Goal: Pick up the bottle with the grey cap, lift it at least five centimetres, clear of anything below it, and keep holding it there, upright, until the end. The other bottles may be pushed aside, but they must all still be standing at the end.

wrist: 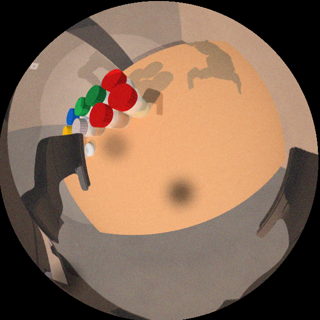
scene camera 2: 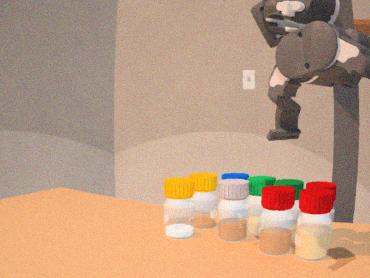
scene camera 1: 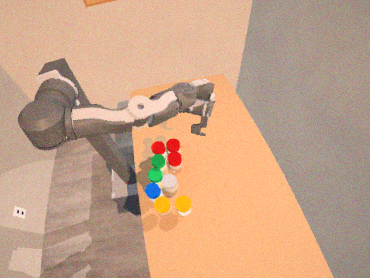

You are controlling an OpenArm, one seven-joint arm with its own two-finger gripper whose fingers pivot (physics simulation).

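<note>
The bottle with the grey cap [scene camera 1: 169,182] [scene camera 2: 233,211] [wrist: 80,127] stands upright on the table, among other bottles. It holds brown contents. In the wrist view it shows at the left, just above the left finger, its lower part partly hidden. My gripper [scene camera 1: 205,115] [wrist: 157,180] is wide open and empty. It hangs above the table, beyond the red-capped end of the group and well apart from the grey-capped bottle. In scene camera 2, a finger shows high above the green and red caps.
A blue-capped bottle [scene camera 1: 153,190] [scene camera 2: 235,177] and two green-capped ones [scene camera 1: 155,175] stand beside the grey-capped bottle. Three red-capped bottles [scene camera 1: 174,159] [scene camera 2: 276,222] stand on the gripper's side, two yellow-capped ones [scene camera 1: 183,204] [scene camera 2: 179,210] at the other end. All stand upright on the table [scene camera 1: 240,200].
</note>
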